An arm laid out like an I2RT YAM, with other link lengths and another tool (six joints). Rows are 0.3 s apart.
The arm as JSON. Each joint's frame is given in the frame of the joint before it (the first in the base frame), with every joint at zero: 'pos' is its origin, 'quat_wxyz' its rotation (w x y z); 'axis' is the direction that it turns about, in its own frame. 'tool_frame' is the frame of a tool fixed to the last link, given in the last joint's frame.
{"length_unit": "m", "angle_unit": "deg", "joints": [
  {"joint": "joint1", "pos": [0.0, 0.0, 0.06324], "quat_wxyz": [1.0, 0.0, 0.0, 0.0], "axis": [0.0, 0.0, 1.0]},
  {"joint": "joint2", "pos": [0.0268, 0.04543, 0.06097], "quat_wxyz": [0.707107, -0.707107, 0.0, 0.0], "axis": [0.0, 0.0, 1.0]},
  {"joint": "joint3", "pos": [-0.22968, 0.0, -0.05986], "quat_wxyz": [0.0, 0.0, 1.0, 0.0], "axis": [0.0, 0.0, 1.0]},
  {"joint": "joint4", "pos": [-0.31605, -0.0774, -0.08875], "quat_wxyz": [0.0, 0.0, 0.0, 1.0], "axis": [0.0, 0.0, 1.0]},
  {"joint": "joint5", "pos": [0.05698, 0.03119, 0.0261], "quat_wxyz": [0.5, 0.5, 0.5, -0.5], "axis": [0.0, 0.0, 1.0]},
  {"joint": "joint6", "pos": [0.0, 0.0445, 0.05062], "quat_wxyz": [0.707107, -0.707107, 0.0, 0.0], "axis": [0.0, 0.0, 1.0]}
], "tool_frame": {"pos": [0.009, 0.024, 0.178], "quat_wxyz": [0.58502, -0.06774, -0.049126, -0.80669]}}
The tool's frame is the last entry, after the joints.
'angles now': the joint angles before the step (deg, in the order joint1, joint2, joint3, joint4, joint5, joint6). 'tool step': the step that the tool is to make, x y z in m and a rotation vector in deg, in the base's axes. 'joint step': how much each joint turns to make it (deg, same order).
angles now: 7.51, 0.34, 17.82, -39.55, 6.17, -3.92
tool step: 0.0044, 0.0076, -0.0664, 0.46, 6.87, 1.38
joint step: 0.05, -0.01, -7.20, 0.38, -1.78, 0.66
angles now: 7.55, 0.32, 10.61, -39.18, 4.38, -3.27
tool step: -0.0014, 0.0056, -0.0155, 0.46, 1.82, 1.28
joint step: 0.03, -0.03, -1.54, -0.23, -1.43, -0.02
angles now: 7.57, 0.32, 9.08, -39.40, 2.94, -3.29
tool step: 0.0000, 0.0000, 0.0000, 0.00, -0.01, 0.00
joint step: 0.00, -0.02, -0.01, 0.00, 0.00, 0.00
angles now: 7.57, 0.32, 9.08, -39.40, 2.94, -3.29
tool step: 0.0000, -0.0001, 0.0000, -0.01, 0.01, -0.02
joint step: -0.01, 0.02, 0.01, -0.01, 0.02, 0.00
